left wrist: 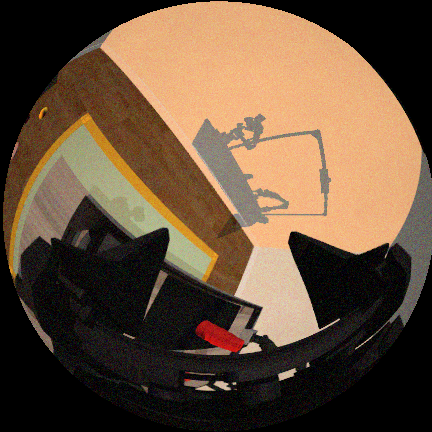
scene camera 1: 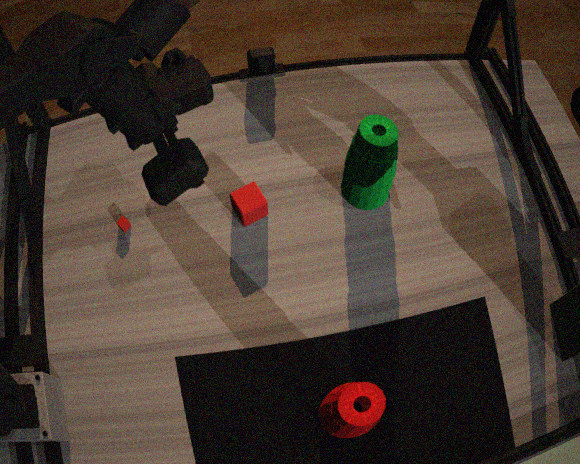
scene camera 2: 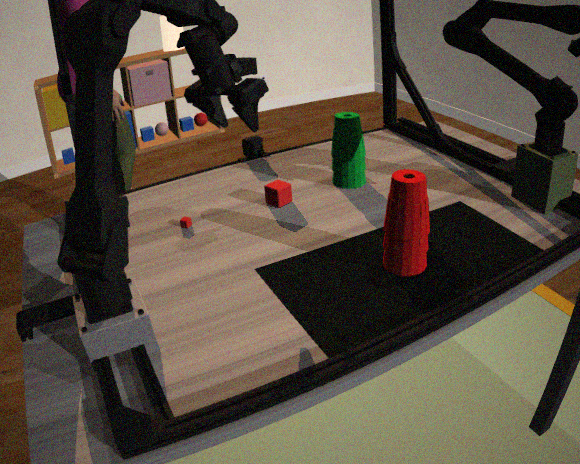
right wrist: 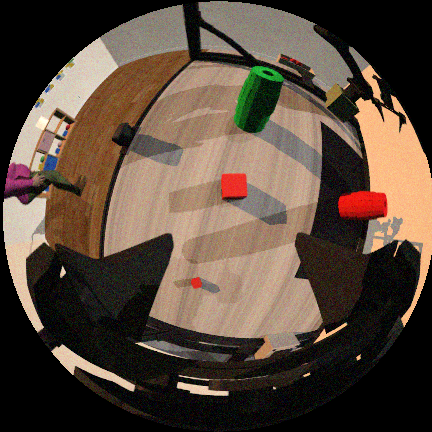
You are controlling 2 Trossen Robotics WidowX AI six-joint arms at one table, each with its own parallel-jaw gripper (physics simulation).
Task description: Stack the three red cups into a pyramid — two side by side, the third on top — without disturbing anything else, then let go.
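A tall red tapered stack, apparently nested upside-down cups, stands upright on the black mat. Separate side-by-side red cups do not show. My right gripper is open and empty, pointing down high above the table's left part, away from the red stack; in scene camera 1 its fingertips are hard to make out. My left gripper is open and empty, raised; it does not show in the scene cameras.
A similar green stack stands beyond the mat. A larger red cube and a tiny red cube lie left of it in the scene views. A black block is at the far edge.
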